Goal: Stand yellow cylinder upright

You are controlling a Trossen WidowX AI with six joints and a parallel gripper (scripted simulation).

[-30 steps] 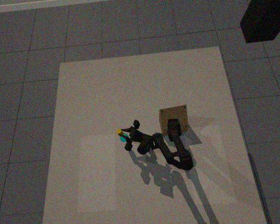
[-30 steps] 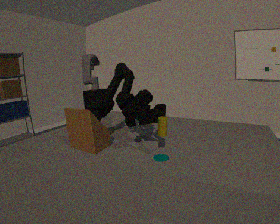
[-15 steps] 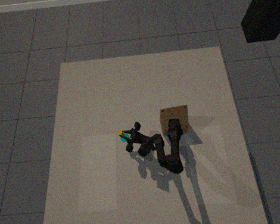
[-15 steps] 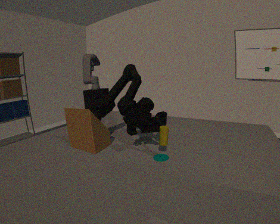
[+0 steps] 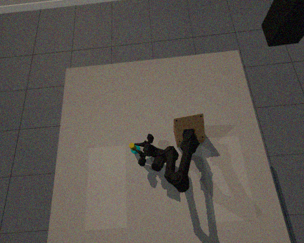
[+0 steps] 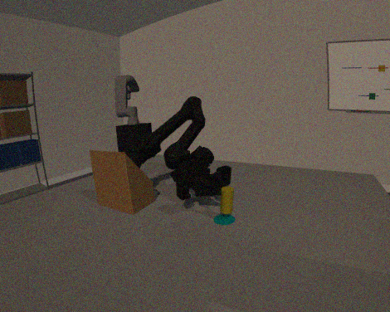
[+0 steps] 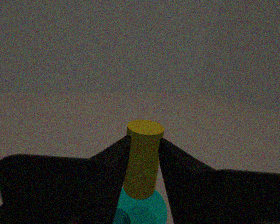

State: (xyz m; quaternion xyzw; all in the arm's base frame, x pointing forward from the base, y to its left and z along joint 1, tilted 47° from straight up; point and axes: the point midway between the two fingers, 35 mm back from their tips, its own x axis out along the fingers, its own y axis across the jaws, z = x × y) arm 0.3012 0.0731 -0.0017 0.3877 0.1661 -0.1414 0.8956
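My gripper tip is 8 cm above the cyan circle. From my gripper tip the other things lie so: yellow tall cylinder: 1 cm ahead, 2 cm below.
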